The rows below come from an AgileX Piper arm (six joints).
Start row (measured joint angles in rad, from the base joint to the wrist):
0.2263, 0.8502, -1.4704, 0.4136, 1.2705, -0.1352
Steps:
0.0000, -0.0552, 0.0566, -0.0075, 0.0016, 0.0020
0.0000, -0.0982, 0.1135, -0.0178, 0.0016, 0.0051
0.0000, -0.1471, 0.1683, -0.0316, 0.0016, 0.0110
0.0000, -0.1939, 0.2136, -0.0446, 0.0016, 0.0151
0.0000, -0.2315, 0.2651, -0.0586, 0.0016, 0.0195
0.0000, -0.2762, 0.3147, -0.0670, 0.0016, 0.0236
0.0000, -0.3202, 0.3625, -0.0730, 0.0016, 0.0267
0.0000, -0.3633, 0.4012, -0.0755, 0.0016, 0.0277
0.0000, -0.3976, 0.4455, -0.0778, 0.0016, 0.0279
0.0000, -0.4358, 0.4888, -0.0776, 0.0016, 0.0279
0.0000, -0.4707, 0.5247, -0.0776, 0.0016, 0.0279
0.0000, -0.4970, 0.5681, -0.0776, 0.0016, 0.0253
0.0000, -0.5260, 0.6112, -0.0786, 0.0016, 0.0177
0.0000, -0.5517, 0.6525, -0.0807, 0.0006, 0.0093
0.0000, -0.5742, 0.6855, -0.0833, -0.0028, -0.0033
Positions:
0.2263, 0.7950, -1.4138, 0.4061, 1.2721, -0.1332
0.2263, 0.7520, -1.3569, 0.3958, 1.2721, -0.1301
0.2263, 0.7031, -1.3021, 0.3820, 1.2721, -0.1242
0.2263, 0.6563, -1.2568, 0.3690, 1.2721, -0.1201
0.2263, 0.6187, -1.2053, 0.3550, 1.2721, -0.1157
0.2263, 0.5740, -1.1557, 0.3466, 1.2721, -0.1116
0.2263, 0.5300, -1.1079, 0.3406, 1.2721, -0.1085
0.2263, 0.4869, -1.0692, 0.3381, 1.2721, -0.1075
0.2263, 0.4526, -1.0249, 0.3358, 1.2721, -0.1073
0.2263, 0.4144, -0.9816, 0.3360, 1.2721, -0.1073
0.2263, 0.3795, -0.9457, 0.3360, 1.2721, -0.1073
0.2263, 0.3532, -0.9023, 0.3360, 1.2721, -0.1099
0.2263, 0.3242, -0.8592, 0.3350, 1.2721, -0.1175
0.2263, 0.2985, -0.8179, 0.3329, 1.2711, -0.1259
0.2263, 0.2760, -0.7849, 0.3303, 1.2677, -0.1385

